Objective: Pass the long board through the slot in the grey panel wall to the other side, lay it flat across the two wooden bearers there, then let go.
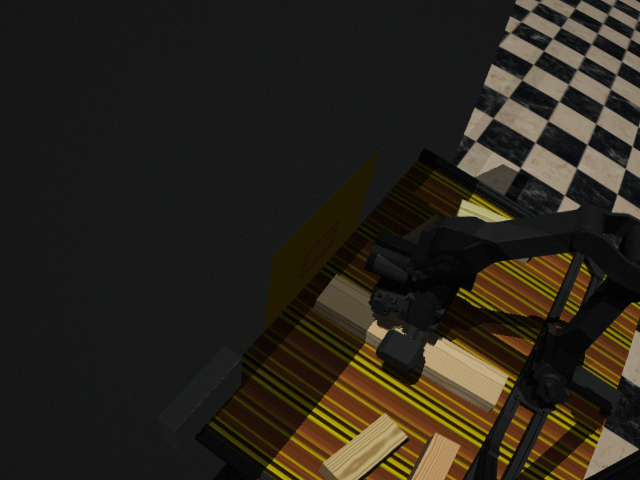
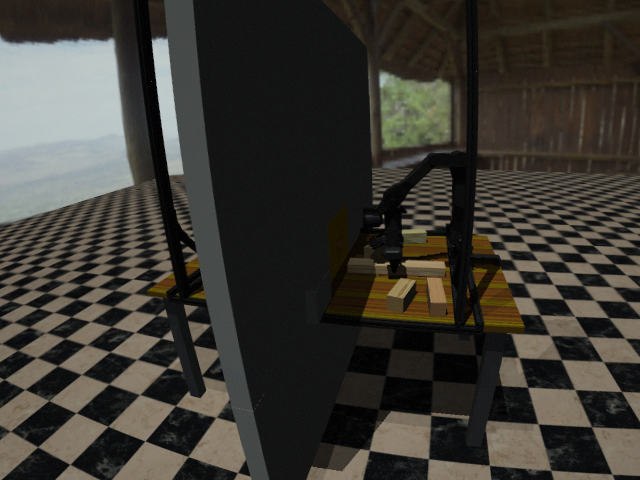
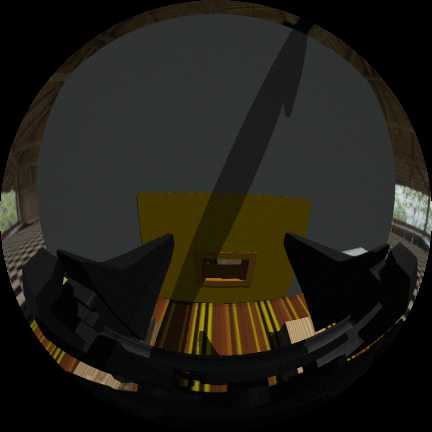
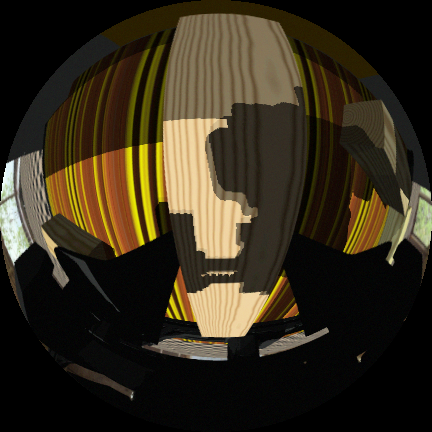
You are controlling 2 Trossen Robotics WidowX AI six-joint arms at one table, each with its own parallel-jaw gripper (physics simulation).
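Frame: origin at the left arm's base, x ahead, y left, z up, level; metres.
Seen in the pictures: left gripper, fingertip midpoint: point(image 3: 230, 239); right gripper, fingertip midpoint: point(image 2: 394, 269) point(image 4: 230, 232); right arm's base, origin of the base link: point(image 1: 535, 392) point(image 4: 242, 337).
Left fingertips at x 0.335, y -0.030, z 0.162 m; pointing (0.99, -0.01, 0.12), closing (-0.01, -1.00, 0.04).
Pixels of each thing's top centre, then the offset from my left fingertips to it. "spot": a spot on its surface instead.
- long pale board, middle of its top: point(image 4: 232, 265) point(image 1: 415, 339) point(image 2: 396, 262) 0.144 m down, 0.353 m ahead, 0.020 m right
- slot's brown rim, surface spot: point(image 3: 226, 285) spot: 0.129 m down, 0.095 m ahead, 0.011 m right
- pale block, middle of its top: point(image 1: 498, 224) point(image 4: 395, 250) point(image 2: 406, 231) 0.134 m down, 0.369 m ahead, 0.297 m left
- grey block, surface spot: point(image 1: 201, 395) spot: 0.081 m down, 0.171 m ahead, 0.321 m right
The long pale board point(image 1: 465, 369) point(image 2: 423, 267) point(image 4: 192, 165) is on the near side of the grey panel wall point(image 1: 155, 155) point(image 2: 284, 155) point(image 3: 150, 100), low over the table and about level. Its front end is short of the wall. My right gripper point(image 1: 398, 328) point(image 2: 393, 266) point(image 4: 230, 232) is shut on the board near its middle. My left gripper point(image 3: 230, 239) is open and empty on the other side, facing the wall. The slot's brown rim point(image 3: 226, 285) shows between its fingers, with pale wood visible through the slot. Beyond it, parts of two wooden bearers point(image 3: 299, 330) point(image 3: 154, 330) show, partly hidden by the fingers.
A yellow plate point(image 1: 289, 279) point(image 2: 338, 232) point(image 3: 225, 215) surrounds the slot. Two loose blocks point(image 1: 364, 449) point(image 1: 436, 457) point(image 2: 401, 294) point(image 2: 435, 297) lie in front of the board, and a pale block point(image 1: 480, 210) point(image 2: 414, 236) lies behind. A grey block point(image 1: 201, 395) point(image 2: 317, 304) juts from the wall.
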